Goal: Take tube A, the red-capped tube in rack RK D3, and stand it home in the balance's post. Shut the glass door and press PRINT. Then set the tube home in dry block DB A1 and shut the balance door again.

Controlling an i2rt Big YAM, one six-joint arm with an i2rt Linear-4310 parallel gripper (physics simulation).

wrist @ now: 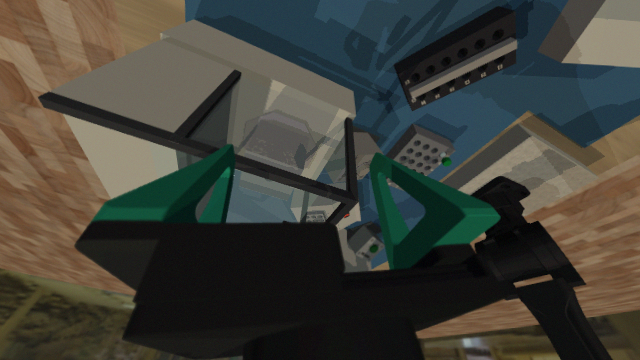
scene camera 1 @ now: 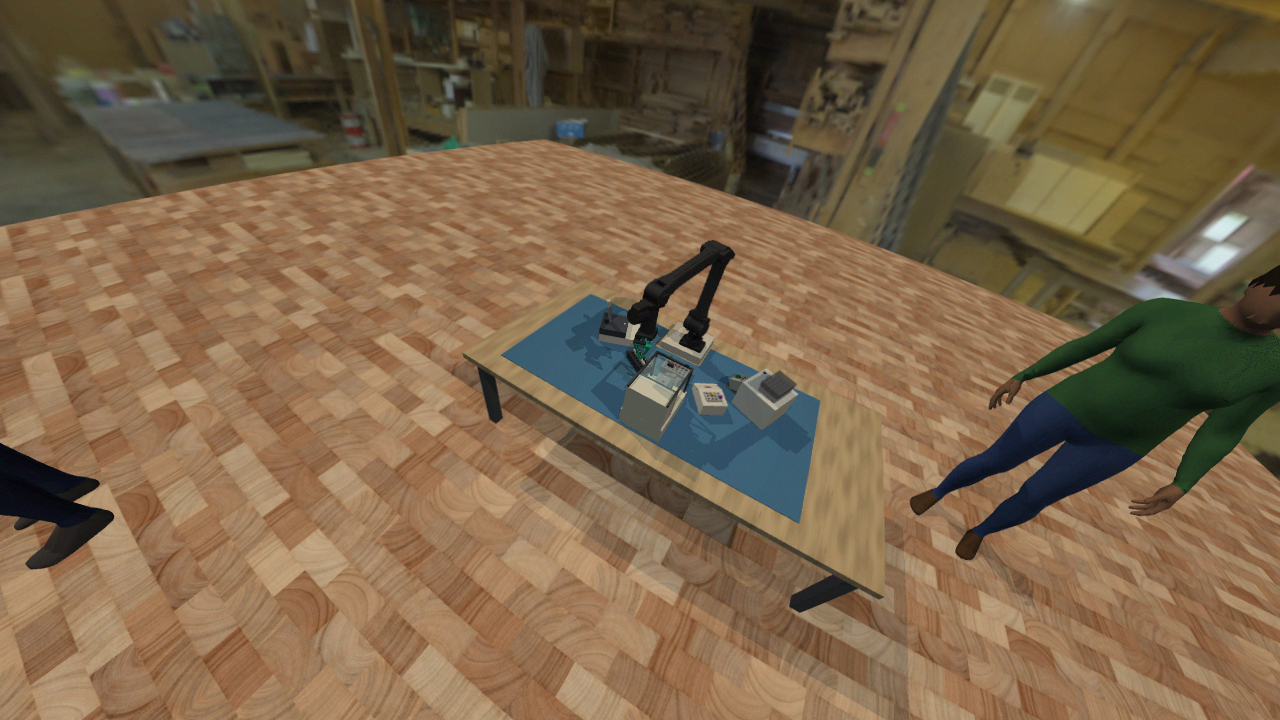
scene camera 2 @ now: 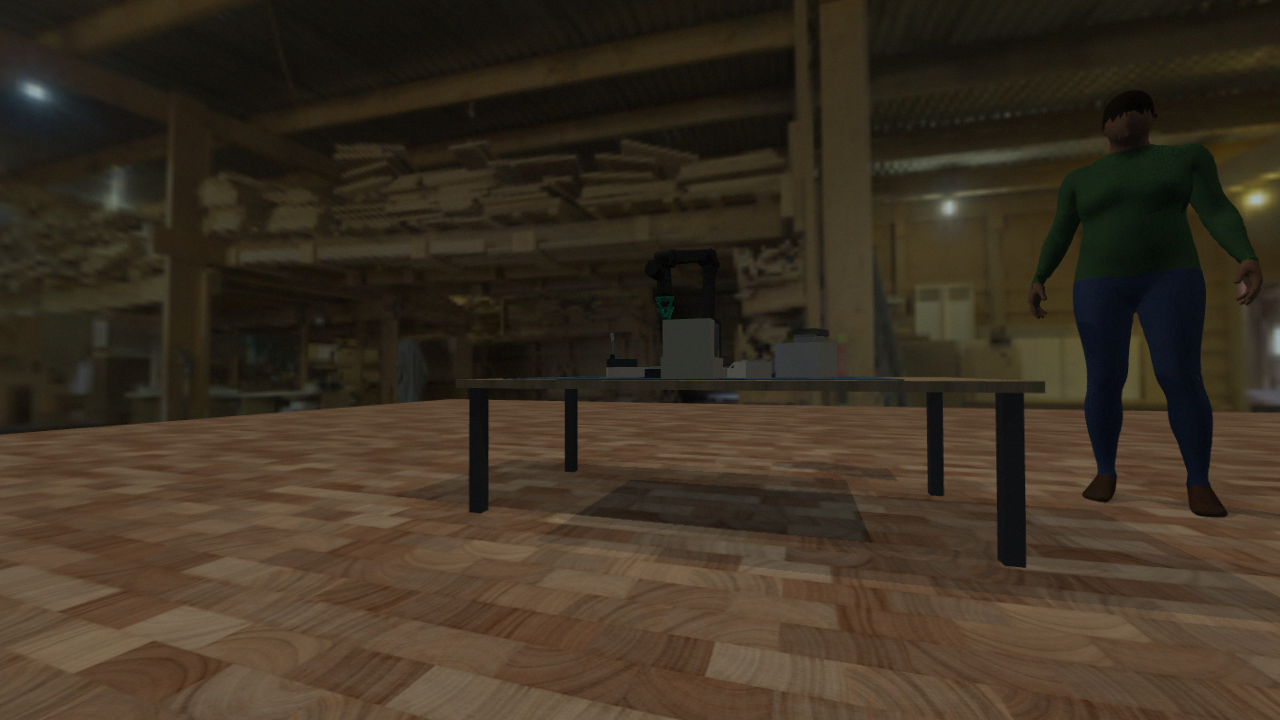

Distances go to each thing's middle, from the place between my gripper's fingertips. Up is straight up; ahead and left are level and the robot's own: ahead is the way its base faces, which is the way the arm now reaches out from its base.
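Balance (scene camera 1: 654,395): 11 cm below my hand, 12 cm to the left of it, 6 cm ahead of it.
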